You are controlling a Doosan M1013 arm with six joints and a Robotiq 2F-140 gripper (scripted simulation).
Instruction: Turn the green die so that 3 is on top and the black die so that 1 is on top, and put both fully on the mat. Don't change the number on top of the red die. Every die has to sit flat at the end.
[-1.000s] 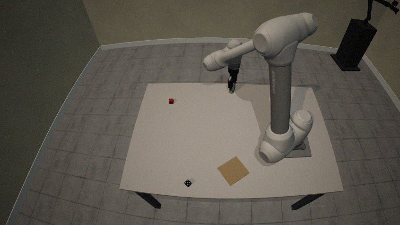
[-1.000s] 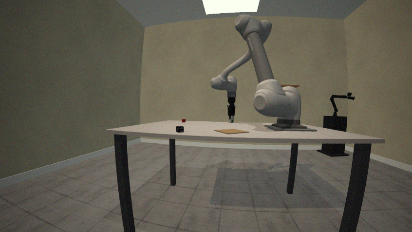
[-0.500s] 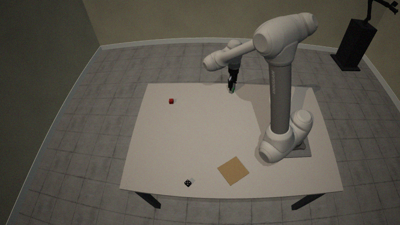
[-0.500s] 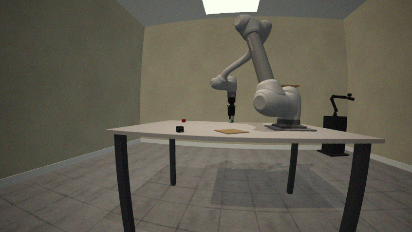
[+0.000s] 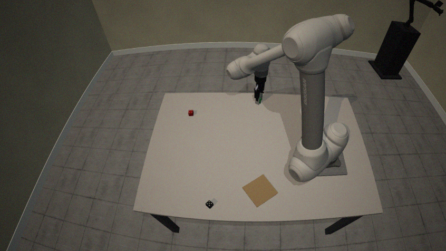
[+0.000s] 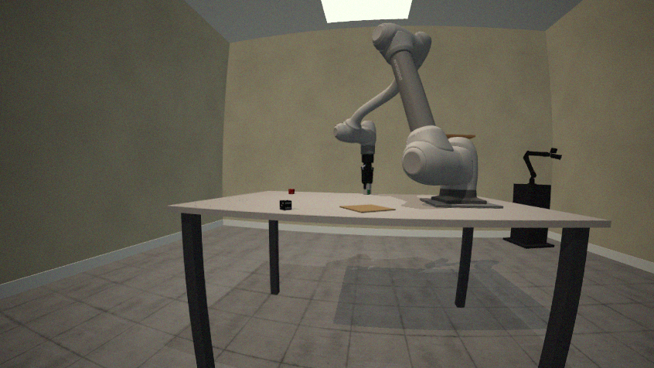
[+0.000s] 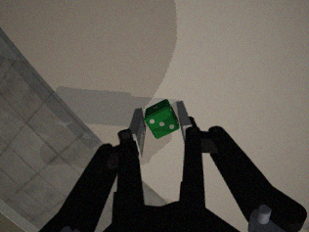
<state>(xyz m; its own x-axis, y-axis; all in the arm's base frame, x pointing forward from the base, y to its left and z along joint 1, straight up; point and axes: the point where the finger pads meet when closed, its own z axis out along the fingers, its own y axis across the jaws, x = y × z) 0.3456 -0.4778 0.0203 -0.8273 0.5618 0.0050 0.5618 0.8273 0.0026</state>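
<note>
The green die lies 2 cm below my hand. Round my hand: red die: 46 cm ahead, 7 cm to the left, 2 cm below; black die: 71 cm to the left, 35 cm ahead, 2 cm below; tan mat: 64 cm to the left, 8 cm ahead, 3 cm below.
</note>
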